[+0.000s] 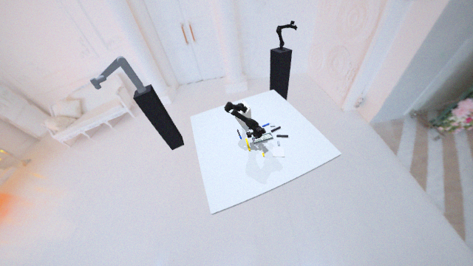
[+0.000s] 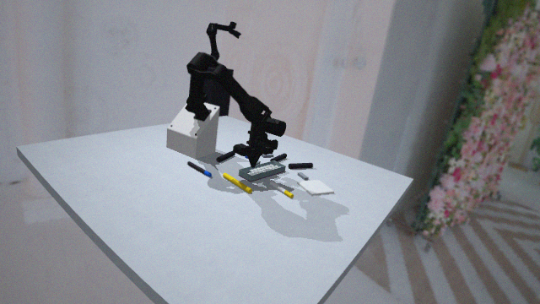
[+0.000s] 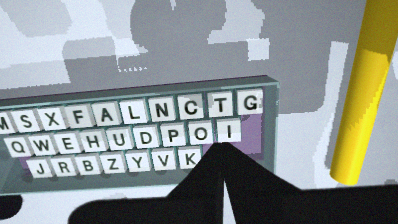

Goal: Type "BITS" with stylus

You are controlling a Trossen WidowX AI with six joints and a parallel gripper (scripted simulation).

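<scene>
The blue stylus lies 130 mm behind my gripper tip, 240 mm to the left of it and 30 mm below it. Round my gripper tip: yellow marker (100 mm to the right, 30 mm below); then white pad (240 mm ahead, 110 mm to the left, 40 mm below); then yellow-tipped pen (160 mm ahead, 30 mm to the right, 30 mm below).
</scene>
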